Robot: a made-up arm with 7 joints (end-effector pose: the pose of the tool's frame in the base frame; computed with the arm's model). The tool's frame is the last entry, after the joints.
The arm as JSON. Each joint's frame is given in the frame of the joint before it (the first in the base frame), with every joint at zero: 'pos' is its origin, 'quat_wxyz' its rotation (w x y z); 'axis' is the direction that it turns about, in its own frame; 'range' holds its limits. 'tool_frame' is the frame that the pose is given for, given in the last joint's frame.
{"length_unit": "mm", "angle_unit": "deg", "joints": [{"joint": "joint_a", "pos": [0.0, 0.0, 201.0], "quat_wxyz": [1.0, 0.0, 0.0, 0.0], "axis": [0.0, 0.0, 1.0], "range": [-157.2, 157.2]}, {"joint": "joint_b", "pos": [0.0, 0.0, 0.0], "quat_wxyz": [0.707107, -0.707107, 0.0, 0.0], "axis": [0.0, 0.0, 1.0], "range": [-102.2, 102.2]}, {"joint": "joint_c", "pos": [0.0, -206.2, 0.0], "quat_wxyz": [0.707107, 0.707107, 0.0, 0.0], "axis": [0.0, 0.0, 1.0], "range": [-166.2, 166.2]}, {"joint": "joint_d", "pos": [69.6, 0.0, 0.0], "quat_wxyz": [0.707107, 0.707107, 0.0, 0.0], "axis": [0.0, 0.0, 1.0], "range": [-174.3, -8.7]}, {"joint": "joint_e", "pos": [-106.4, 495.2, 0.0], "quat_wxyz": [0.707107, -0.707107, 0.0, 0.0], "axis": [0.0, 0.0, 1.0], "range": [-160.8, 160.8]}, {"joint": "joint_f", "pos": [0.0, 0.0, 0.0], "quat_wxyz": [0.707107, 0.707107, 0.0, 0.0], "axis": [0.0, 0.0, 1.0], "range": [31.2, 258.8]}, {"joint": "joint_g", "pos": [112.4, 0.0, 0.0], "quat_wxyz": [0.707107, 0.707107, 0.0, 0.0], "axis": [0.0, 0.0, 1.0], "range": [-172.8, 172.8]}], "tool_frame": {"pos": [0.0, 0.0, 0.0], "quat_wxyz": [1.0, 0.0, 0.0, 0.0]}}
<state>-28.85 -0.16 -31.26 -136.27 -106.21 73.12 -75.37</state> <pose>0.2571 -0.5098 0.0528 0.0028 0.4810 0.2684 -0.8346</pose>
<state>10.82 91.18 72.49 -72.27 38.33 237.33 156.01</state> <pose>0.3929 0.4561 0.0337 0.3125 0.3645 0.8193 0.3133</pose>
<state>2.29 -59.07 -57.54 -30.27 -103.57 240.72 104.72</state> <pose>-0.4306 -0.1482 0.6332 0.3344 0.0799 0.0854 0.9351</pose>
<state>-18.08 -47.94 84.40 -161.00 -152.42 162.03 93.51</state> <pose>0.2694 0.1821 -0.0122 0.4280 0.2858 0.7851 0.3446</pose>
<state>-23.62 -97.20 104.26 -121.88 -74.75 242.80 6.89</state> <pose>0.1056 0.4361 0.0264 0.1518 -0.2157 0.9622 0.0676</pose>
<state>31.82 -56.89 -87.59 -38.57 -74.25 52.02 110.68</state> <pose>-0.3405 -0.6438 0.5500 0.0408 -0.3174 -0.9425 -0.0961</pose>
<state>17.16 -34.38 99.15 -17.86 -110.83 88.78 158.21</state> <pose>-0.5035 0.0039 0.8630 0.8755 -0.1245 0.4146 -0.2148</pose>
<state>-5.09 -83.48 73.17 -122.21 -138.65 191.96 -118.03</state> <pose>0.0756 0.4772 0.2676 0.4196 -0.6975 -0.0922 -0.5735</pose>
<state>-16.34 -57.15 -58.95 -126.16 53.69 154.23 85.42</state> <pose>-0.0472 -0.5719 0.4159 0.7145 0.2189 0.6339 -0.1991</pose>
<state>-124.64 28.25 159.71 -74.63 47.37 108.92 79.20</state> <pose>0.3479 0.0841 0.9030 0.6403 -0.7191 0.2300 0.1415</pose>
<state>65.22 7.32 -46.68 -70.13 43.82 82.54 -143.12</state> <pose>0.5982 0.2578 0.6454 0.1009 -0.0743 -0.9419 -0.3117</pose>
